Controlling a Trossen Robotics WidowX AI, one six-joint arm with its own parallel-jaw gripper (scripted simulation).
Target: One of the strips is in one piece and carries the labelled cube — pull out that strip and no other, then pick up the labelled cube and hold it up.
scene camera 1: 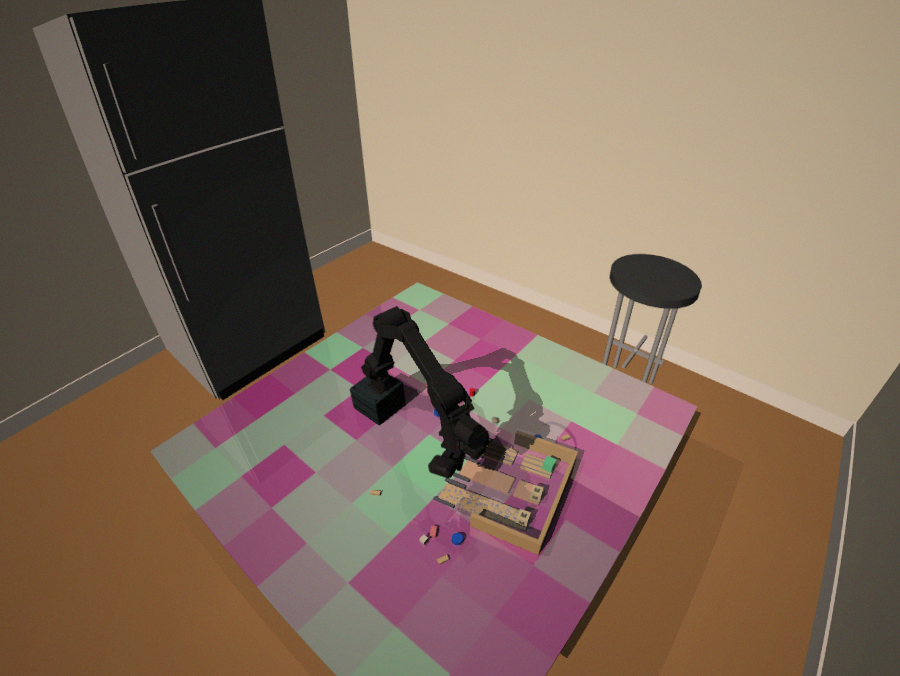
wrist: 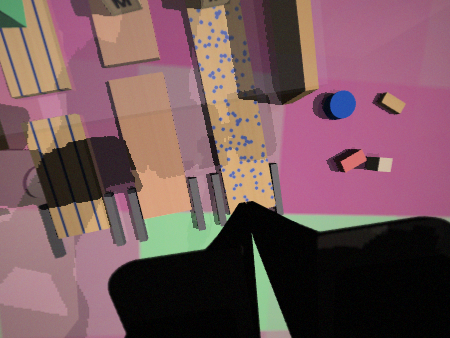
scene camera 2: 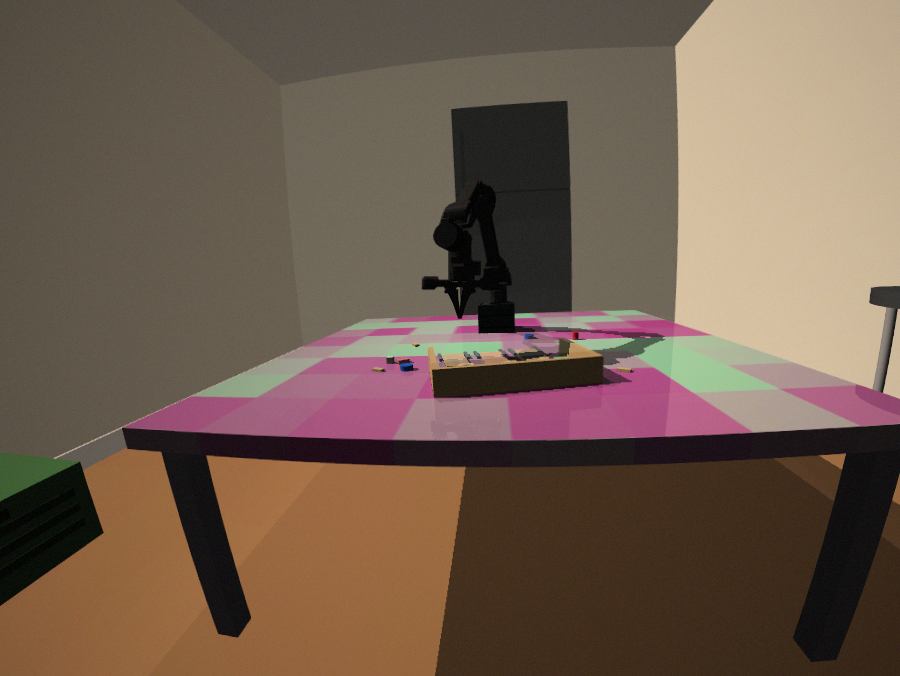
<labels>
my gripper: scene camera 1; wrist 246, 208; scene camera 2
same spot on my gripper: point(scene camera 1: 457, 457) = point(scene camera 2: 446, 282)
</labels>
